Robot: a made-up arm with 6 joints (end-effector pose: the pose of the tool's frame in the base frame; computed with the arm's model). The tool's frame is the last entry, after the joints.
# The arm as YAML. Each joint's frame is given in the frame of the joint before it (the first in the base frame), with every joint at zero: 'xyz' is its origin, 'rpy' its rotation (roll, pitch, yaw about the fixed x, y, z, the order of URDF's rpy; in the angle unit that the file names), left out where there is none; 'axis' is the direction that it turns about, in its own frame. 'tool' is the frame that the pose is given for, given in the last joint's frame.
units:
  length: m
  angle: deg
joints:
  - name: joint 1
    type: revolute
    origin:
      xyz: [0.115, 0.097, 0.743]
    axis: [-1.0, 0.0, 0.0]
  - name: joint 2
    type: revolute
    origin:
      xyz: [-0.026, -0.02, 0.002]
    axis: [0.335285, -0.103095, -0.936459]
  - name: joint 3
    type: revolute
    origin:
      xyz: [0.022, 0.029, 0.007]
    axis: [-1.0, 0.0, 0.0]
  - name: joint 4
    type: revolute
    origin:
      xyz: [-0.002, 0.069, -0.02]
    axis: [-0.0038, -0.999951, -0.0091]
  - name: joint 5
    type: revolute
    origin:
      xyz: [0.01, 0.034, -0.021]
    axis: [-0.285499, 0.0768, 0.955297]
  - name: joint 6
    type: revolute
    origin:
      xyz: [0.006, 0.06, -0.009]
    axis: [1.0, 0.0, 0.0]
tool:
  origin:
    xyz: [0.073, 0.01, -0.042]
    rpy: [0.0, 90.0, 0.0]
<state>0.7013 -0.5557 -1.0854 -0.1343 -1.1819 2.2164</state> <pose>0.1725 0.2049 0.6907 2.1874 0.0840 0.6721</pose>
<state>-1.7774 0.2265 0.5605 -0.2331 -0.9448 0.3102</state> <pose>0.2382 0.2083 0.7876 2.1904 1.7869 0.4583</pose>
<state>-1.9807 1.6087 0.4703 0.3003 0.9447 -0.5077</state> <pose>0.2929 0.2063 0.7321 1.0155 1.9972 1.0378</pose>
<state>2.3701 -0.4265 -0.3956 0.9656 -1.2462 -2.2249</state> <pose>0.1271 0.0726 0.6829 -1.1725 -0.7215 -2.5483</pose>
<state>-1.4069 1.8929 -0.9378 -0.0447 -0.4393 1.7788</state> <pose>0.1231 -0.0595 0.5475 -1.7076 2.2235 0.8162</pose>
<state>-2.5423 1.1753 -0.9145 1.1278 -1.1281 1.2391</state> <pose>0.0894 0.1409 0.5741 -1.1817 0.8464 1.9465</pose>
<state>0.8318 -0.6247 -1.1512 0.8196 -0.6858 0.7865</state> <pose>0.1845 0.2683 0.7451 1.1470 0.9297 0.6747</pose>
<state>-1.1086 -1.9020 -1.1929 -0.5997 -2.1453 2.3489</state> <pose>0.0344 0.1338 0.7181 2.6223 0.9517 0.8383</pose>
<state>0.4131 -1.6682 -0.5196 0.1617 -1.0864 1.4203</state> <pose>-0.0181 0.1984 0.6453 1.0060 1.9744 0.7357</pose>
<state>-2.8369 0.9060 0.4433 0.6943 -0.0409 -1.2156</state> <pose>0.2813 0.1139 0.7459 1.1473 2.3757 0.8447</pose>
